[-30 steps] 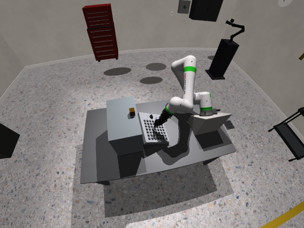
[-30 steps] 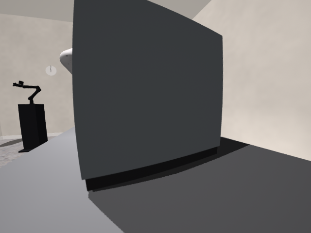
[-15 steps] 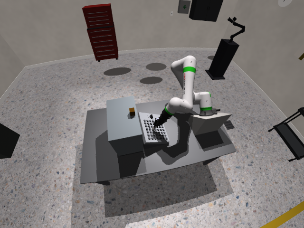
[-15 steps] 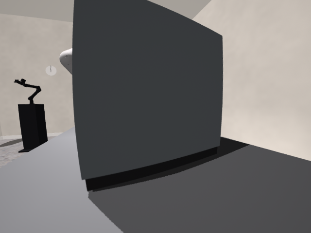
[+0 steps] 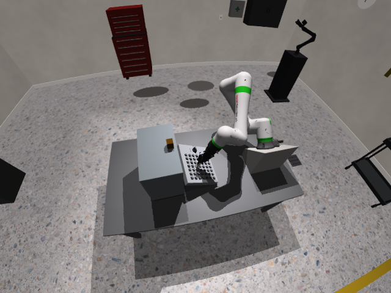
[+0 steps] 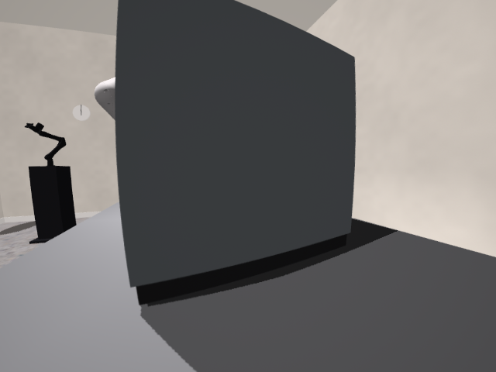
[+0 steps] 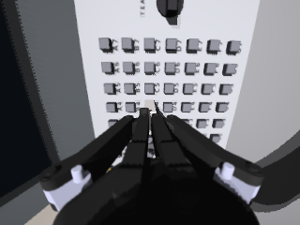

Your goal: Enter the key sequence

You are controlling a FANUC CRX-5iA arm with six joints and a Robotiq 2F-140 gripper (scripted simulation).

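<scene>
Now: hand 40 mm above the key, 30 mm to the right of it and 20 mm past it. Also, from my hand: white keypad panel 80 mm below, 50 mm to the right, 10 mm ahead; black selector knob 170 mm to the right, 30 mm below.
</scene>
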